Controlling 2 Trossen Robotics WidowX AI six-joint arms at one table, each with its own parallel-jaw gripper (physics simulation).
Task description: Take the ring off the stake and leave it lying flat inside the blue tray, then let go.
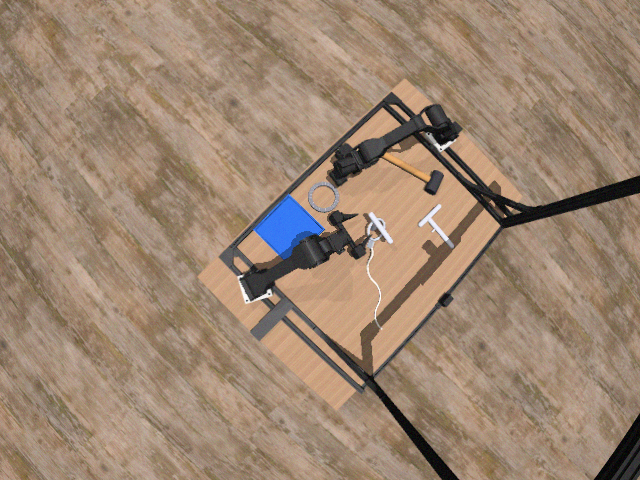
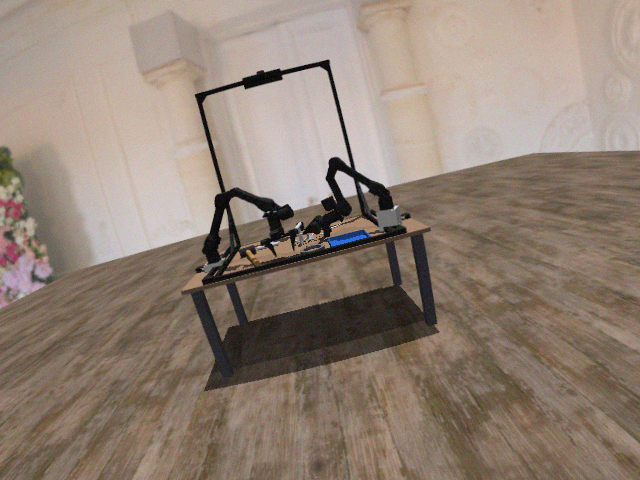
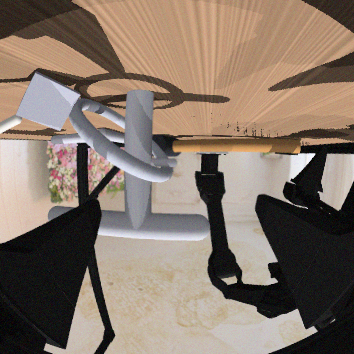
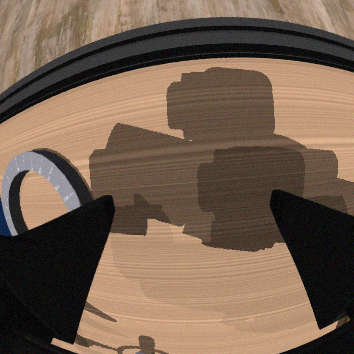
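Pixels of known places: left gripper, fingertip midpoint: (image 1: 364,224) (image 2: 304,231) (image 3: 180,205); right gripper, fingertip midpoint: (image 2: 285,254) (image 3: 343,148) (image 4: 193,201); left arm's base, origin of the base link: (image 1: 254,286) (image 2: 387,208); right arm's base, origin of the base link: (image 1: 441,136) (image 2: 214,261) (image 3: 209,152).
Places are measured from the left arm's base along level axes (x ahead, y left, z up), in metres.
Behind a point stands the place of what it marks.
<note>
The white ring (image 1: 368,227) @[x 0.460, y 0.086, z -0.044 m] (image 3: 107,152) @[x 0.451, y 0.062, z -0.057 m] hangs tilted around the post of the upright white T-shaped stake (image 1: 381,227) @[x 0.494, y 0.069, z 0.007 m] (image 3: 139,115) @[x 0.479, y 0.082, z -0.082 m], below its crossbar; a square block and a cord are attached to it. My left gripper (image 1: 362,227) @[x 0.446, y 0.100, z -0.030 m] (image 3: 180,205) @[x 0.446, y 0.100, z -0.030 m] is open and empty, its fingers pointing toward the stake from the tray side, with the ring beyond the fingertips. My right gripper (image 2: 283,252) @[x 0.450, y 0.332, z -0.079 m] (image 4: 193,201) @[x 0.450, y 0.332, z -0.079 m] is open and empty, pointing down above the table. The blue tray (image 1: 281,219) @[x 0.159, y 0.215, z -0.095 m] (image 2: 348,238) @[x 0.194, y 0.128, z -0.095 m] lies at the table's edge, partly under my left arm.
A flat grey ring (image 1: 323,184) @[x 0.353, y 0.300, z -0.087 m] (image 4: 30,161) @[x 0.326, y 0.304, z -0.087 m] lies on the table between the tray and my right gripper. A hammer (image 1: 405,166) @[x 0.692, y 0.281, z -0.069 m] (image 3: 235,145) @[x 0.663, y 0.299, z -0.079 m] lies by my right arm. Another white T-shaped piece (image 1: 429,215) @[x 0.727, y 0.065, z -0.083 m] lies beyond the stake. The white cord (image 1: 379,294) @[x 0.435, y -0.170, z -0.096 m] trails across the table.
</note>
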